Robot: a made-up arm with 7 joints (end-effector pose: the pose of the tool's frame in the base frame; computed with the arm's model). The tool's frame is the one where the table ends.
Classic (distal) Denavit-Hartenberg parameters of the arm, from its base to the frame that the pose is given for. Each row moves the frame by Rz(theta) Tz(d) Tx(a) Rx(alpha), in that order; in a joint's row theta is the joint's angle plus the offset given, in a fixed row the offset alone. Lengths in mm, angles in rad.
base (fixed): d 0, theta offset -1.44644, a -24.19, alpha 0
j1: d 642, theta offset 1.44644, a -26, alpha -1.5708
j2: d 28, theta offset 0, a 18, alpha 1.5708
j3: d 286, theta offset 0, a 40, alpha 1.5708
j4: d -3, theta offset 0, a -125, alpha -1.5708
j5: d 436, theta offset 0, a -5, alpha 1.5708
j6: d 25, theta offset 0, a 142, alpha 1.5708
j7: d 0, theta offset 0.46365, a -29.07, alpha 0
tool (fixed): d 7, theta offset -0.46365, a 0, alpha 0
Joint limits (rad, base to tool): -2.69..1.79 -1.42..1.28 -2.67..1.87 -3.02..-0.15 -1.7..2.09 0.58..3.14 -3..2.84
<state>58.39 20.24 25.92 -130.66 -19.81 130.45 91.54</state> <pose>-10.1 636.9 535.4 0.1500 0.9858 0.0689 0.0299</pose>
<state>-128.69 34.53 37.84 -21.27 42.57 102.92 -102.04</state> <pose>-318.6 -486.3 1253.3 0.4978 0.7564 0.0501 0.4213</pose>
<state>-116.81 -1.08 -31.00 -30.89 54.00 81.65 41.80</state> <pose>-152.3 -109.0 1475.6 0.0829 0.1854 -0.8185 0.5375</pose>
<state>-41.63 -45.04 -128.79 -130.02 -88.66 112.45 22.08</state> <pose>-473.7 -130.0 460.5 0.0869 -0.4200 0.8560 0.2886</pose>
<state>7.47 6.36 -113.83 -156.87 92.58 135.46 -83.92</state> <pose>-202.2 -228.8 490.8 0.0480 -0.5717 0.7220 -0.3867</pose>
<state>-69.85 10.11 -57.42 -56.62 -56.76 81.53 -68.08</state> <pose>-221.1 -384.8 1310.7 0.0908 0.6571 -0.5273 -0.5310</pose>
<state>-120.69 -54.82 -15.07 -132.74 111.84 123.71 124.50</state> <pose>-314.0 -141.5 1022.9 0.8536 0.4047 0.2312 -0.2327</pose>
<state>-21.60 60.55 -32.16 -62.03 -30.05 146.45 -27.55</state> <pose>660.7 -401.3 683.9 0.4446 0.8820 0.1401 -0.0682</pose>
